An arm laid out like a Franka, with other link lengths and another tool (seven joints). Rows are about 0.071 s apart.
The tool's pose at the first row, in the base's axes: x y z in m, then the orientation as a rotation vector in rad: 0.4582, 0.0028, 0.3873, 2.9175, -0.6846, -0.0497
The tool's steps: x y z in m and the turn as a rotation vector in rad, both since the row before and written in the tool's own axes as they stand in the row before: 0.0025, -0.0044, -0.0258, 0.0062, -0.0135, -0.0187; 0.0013, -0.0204, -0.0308, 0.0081, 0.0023, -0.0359; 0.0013, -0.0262, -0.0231, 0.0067, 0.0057, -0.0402; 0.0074, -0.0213, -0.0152, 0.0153, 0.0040, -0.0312; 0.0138, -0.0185, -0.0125, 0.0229, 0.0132, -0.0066; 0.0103, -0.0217, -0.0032, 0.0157, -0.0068, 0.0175
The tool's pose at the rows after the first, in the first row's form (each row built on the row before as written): 0.4641, 0.0090, 0.4122, 2.9323, -0.6607, -0.0695; 0.4762, 0.0304, 0.4398, 2.9518, -0.6095, -0.0673; 0.4892, 0.0564, 0.4592, 2.9699, -0.5508, -0.0608; 0.5046, 0.0752, 0.4715, 2.9930, -0.5068, -0.0537; 0.5243, 0.0892, 0.4817, 3.0153, -0.4995, -0.0288; 0.5411, 0.1066, 0.4830, 3.0269, -0.5292, -0.0342
